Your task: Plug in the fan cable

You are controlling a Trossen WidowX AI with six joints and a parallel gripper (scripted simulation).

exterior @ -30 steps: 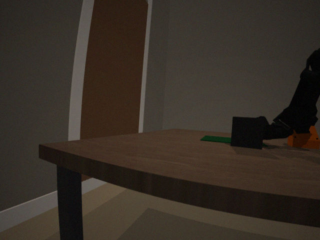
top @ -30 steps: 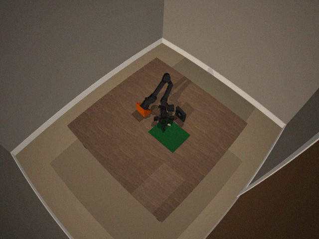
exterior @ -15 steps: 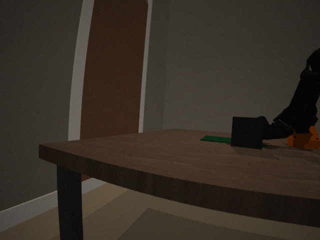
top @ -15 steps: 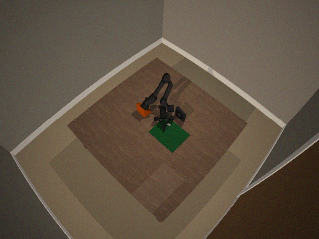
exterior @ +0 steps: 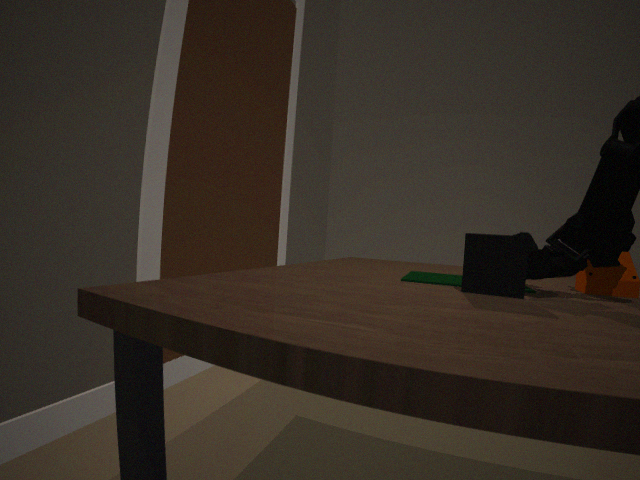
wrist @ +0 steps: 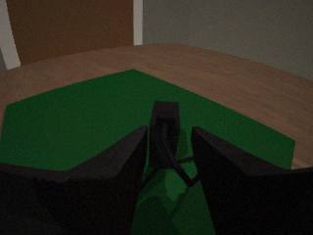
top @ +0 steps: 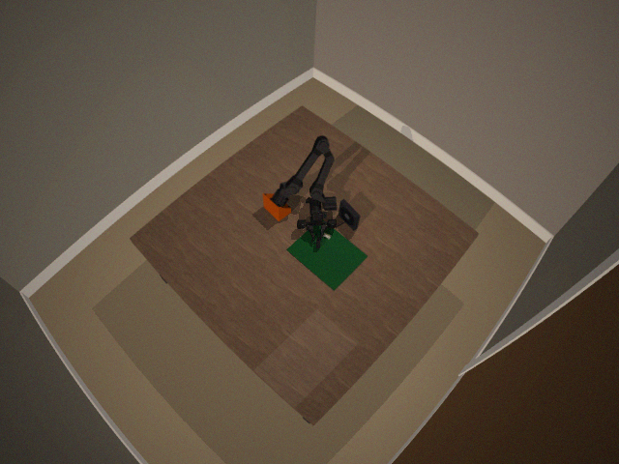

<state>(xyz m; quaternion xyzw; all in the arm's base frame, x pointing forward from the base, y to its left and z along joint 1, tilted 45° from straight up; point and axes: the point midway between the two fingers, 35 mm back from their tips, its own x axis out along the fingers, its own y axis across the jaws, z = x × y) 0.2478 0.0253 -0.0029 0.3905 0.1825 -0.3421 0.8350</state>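
The black plug is 1 cm below my gripper tip and 1 cm ahead of it. Round my gripper tip: green board: 7 cm ahead, 5 cm below; black fan: 19 cm to the left, 3 cm ahead, 3 cm above; pale part: 6 cm to the left, 2 cm below, 1 cm ahead.
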